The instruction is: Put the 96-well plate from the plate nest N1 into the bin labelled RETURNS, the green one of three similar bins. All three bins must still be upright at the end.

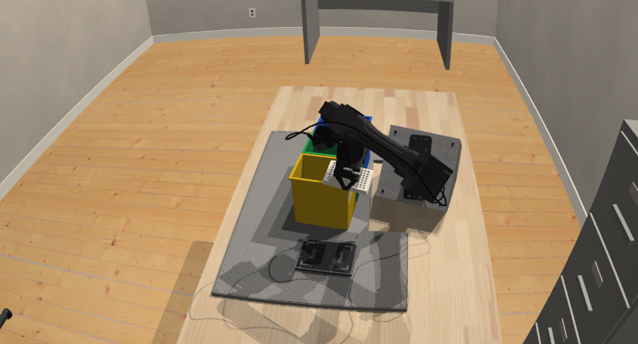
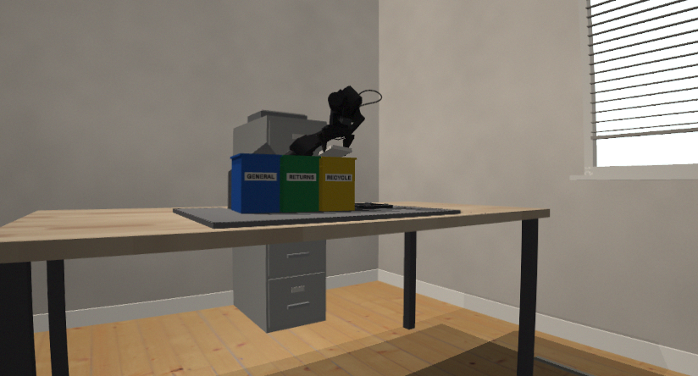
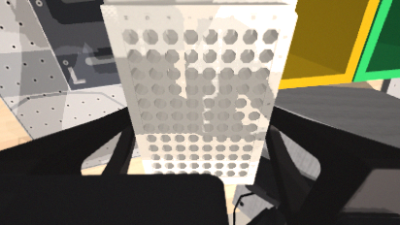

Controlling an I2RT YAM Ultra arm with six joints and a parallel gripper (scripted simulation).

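Right now the green returns bin is 190 mm to the right of my hand, 130 mm below it and 110 mm ahead of it. From my hand the other things lie so: dark plate nest 210 mm below, 130 mm to the left, 30 mm ahead; white 96-well plate right at my hand; yellow recycle bin 130 mm below, 100 mm ahead, 60 mm to the right.
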